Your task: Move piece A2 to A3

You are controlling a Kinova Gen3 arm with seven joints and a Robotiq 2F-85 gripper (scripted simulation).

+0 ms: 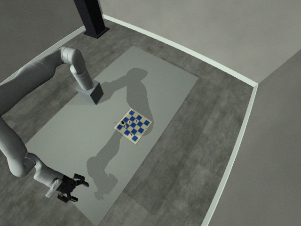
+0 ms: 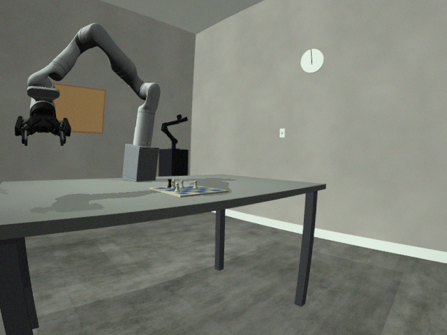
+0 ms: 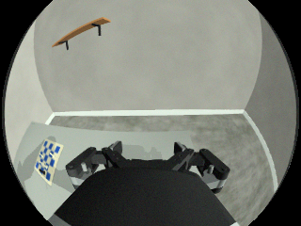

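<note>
The chessboard lies 51 cm to the left of my hand and 16 cm below it. Round my hand: dark piece (8 cm behind, 49 cm to the left, 14 cm below).
</note>
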